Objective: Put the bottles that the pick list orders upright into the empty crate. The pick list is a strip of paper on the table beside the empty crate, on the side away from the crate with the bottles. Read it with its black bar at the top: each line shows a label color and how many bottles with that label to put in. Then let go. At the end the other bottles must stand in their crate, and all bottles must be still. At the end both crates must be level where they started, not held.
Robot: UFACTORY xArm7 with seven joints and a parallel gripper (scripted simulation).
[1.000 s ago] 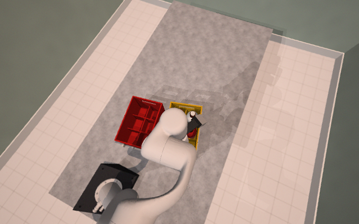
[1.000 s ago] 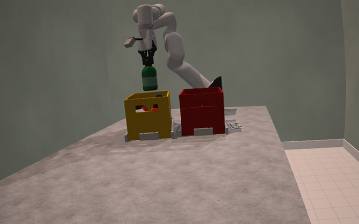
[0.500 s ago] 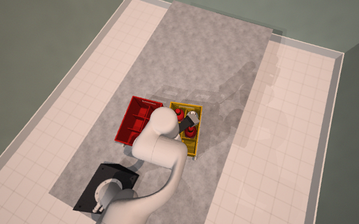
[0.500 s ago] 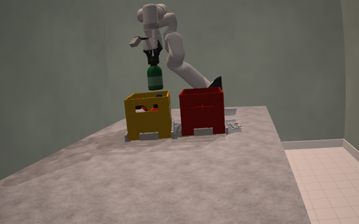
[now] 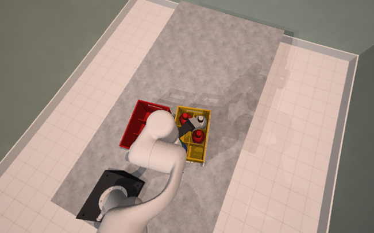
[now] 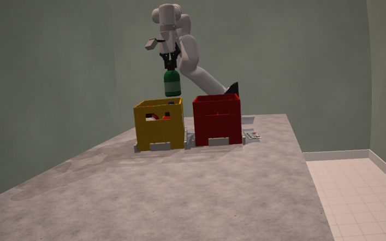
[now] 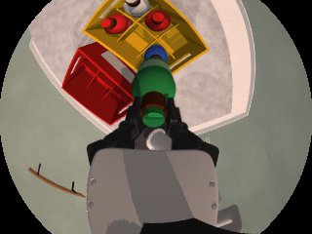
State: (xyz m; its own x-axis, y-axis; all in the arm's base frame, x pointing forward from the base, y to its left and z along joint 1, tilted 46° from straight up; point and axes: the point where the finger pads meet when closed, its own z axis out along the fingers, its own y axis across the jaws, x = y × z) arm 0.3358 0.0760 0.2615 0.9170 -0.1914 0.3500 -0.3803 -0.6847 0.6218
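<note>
Right now the green-labelled bottle is 7 cm below my hand. Round my hand: blue bottle 1 cm ahead, 1 cm to the right, 25 cm below; white bottle 21 cm ahead, 2 cm to the right, 25 cm below; yellow crate 11 cm ahead, 1 cm to the right, 25 cm below.
</note>
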